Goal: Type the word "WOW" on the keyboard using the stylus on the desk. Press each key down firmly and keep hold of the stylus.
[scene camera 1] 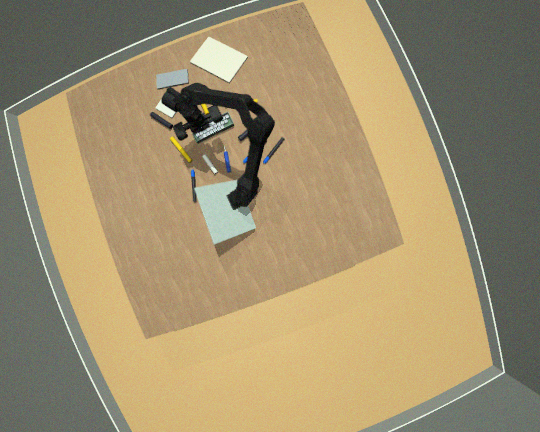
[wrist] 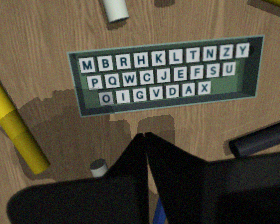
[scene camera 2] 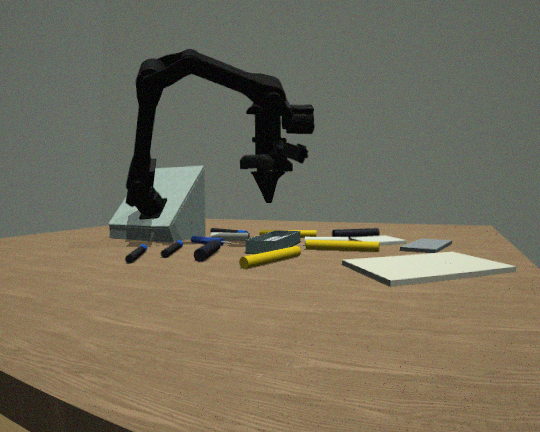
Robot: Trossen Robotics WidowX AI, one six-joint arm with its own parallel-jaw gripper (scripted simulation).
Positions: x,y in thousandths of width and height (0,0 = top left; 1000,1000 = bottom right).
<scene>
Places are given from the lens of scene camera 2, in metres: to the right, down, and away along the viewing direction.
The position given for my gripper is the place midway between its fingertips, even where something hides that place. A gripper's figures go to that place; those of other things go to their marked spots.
my gripper (scene camera 2: 497,471): 0.00, -0.03, 0.89
white slab (scene camera 2: 727,628): 0.17, 0.08, 0.55
</scene>
